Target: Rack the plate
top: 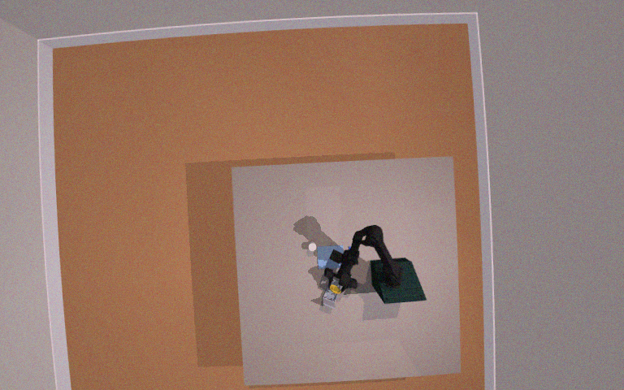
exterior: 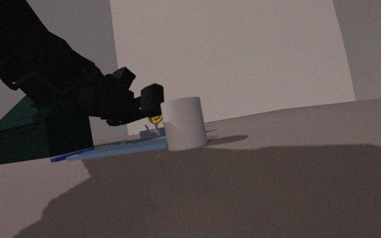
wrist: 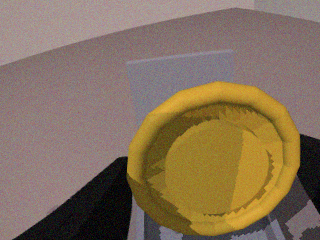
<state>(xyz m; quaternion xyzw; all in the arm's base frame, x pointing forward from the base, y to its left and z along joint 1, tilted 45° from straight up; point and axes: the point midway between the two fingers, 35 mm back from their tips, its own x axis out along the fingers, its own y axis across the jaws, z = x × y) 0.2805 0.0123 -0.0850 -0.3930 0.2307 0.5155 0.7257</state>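
Now: gripper tip 4 cm above the grey dish rack and 2 cm to the right of it. Round my gripper tip: yellow plate: 1 cm to the right; white cylinder: 23 cm to the right, 13 cm ahead, 4 cm below; light blue mat: 17 cm to the right, 6 cm below, 2 cm ahead.
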